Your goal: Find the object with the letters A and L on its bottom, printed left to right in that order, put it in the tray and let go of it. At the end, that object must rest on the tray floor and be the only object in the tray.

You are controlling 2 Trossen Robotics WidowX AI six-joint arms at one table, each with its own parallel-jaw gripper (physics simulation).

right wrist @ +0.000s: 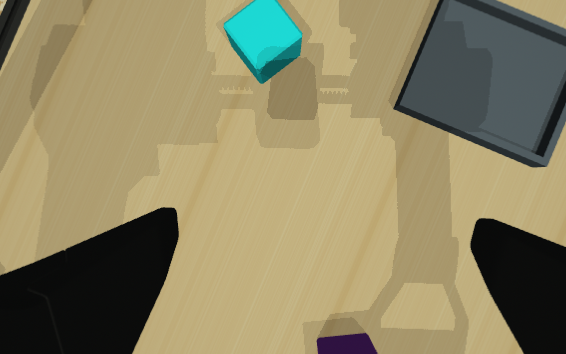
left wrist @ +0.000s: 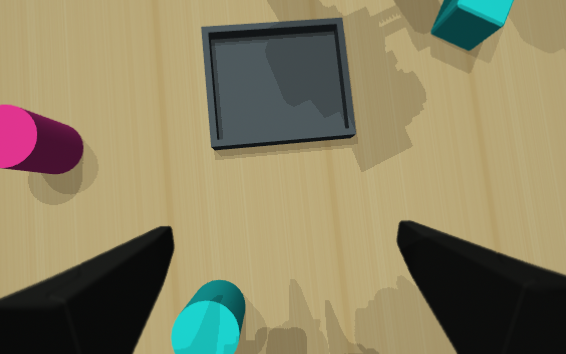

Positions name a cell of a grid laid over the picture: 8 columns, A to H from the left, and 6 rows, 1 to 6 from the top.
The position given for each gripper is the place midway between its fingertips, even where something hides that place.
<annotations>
left gripper: left wrist E4; not seen in the right wrist view (out of frame)
right gripper: right wrist E4; not seen in the left wrist view (out of frame)
</annotations>
